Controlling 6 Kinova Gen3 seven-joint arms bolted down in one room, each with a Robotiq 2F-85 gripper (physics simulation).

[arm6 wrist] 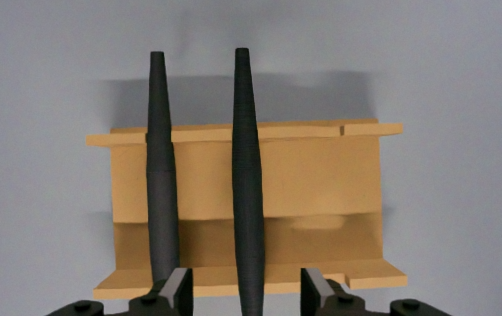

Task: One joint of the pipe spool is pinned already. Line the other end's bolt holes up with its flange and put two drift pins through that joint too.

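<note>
Two dark drift pins lie side by side across an orange-tan rack (320,175) in the arm6 wrist view. The left pin (162,170) lies left of the rack's middle, its narrow tip past the far rail; its near end is partly hidden by the left finger. The other pin (247,165) lies near the rack's middle, its near end running out of the bottom of the view. My arm6 gripper (246,294) is open, its fingers wide apart on either side of the middle pin, with gaps on both sides. The pipe spool and its flanges do not show.
The rack has a far rail (300,131) and a near rail (220,288). A notch shows in the far rail toward the right, with no pin in it, and another in the near rail beside the right finger. The rack stands on a grey surface (440,200) and casts a shadow behind it.
</note>
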